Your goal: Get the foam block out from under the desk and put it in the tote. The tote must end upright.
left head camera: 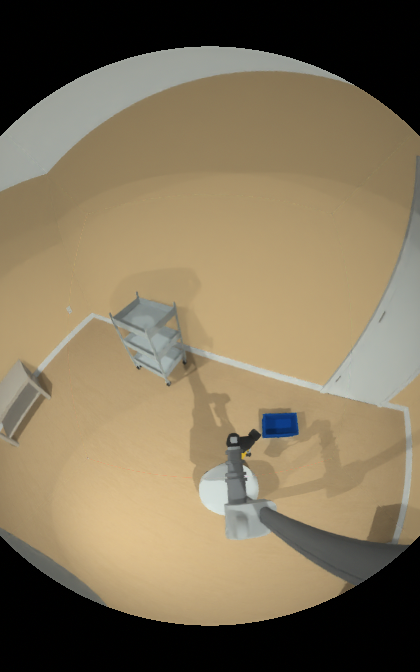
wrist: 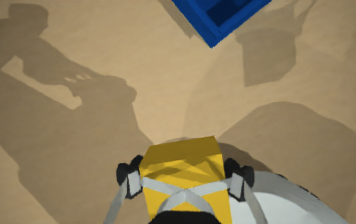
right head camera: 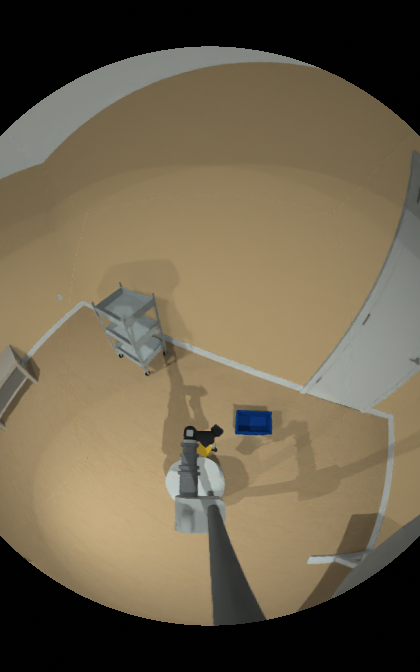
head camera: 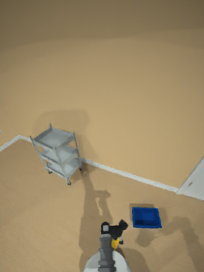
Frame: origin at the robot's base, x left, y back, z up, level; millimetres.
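Where they show: gripper, fingertip midpoint: [wrist: 185, 170].
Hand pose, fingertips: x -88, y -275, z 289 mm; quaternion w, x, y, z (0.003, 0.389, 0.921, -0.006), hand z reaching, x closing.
Each offset is from my fingertips to the top centre of the thing. "spot": to the spot under its first point.
The yellow foam block @(dx +16, dy +23, dz +55 mm) [head camera: 116, 243] [left head camera: 244, 455] [right head camera: 203, 450] [wrist: 184, 159] is between the two fingers of my gripper [wrist: 185, 170], which is shut on it. In the wrist view the fingertips press its left and right sides. The block is held up above the floor, beside my white round base. The blue tote @(dx -371, dy -199, dz -197 mm) [head camera: 146, 226] [left head camera: 280, 435] [right head camera: 253, 432] [wrist: 212, 41] stands upright on the floor, ahead and to the right of the gripper in the head views. Its visible inside looks empty. A near corner of it shows at the top of the wrist view.
A grey three-shelf cart @(spot: dx +727, dy -1011, dz +345 mm) [head camera: 55, 137] [left head camera: 145, 315] [right head camera: 126, 306] stands by the wall at the left. A bench [left head camera: 15, 385] [right head camera: 7, 364] is at the far left. A door [head camera: 196, 185] [left head camera: 380, 340] [right head camera: 370, 340] is at the right. The desk's pale foot [right head camera: 330, 559] shows at the lower right.
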